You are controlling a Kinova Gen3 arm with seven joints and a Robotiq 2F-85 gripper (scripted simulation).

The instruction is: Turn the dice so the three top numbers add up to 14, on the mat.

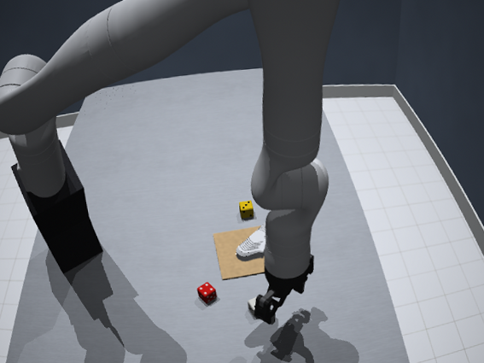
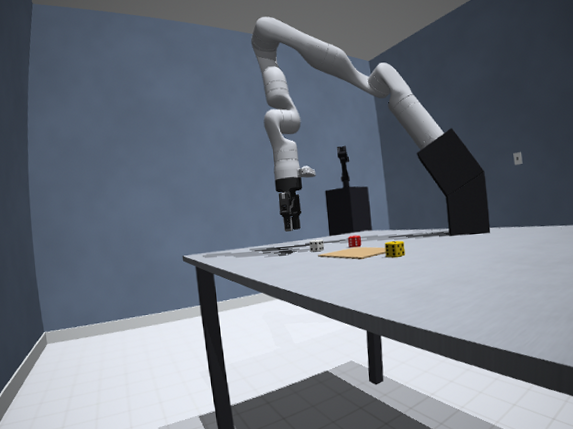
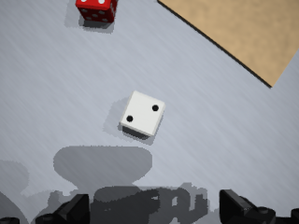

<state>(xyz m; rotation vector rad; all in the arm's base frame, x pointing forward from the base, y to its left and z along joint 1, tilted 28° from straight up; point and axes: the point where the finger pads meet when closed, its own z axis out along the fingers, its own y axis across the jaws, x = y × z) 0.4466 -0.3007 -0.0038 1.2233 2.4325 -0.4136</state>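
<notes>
Right now my hand is 4 cm past the white die, 5 cm to the right of it and 6 cm above it. The rest, counted from my hand: tan mat (1 cm behind, 21 cm to the left, 7 cm below); red die (13 cm behind, 11 cm to the left, 6 cm below); yellow die (2 cm ahead, 33 cm to the left, 6 cm below).
</notes>
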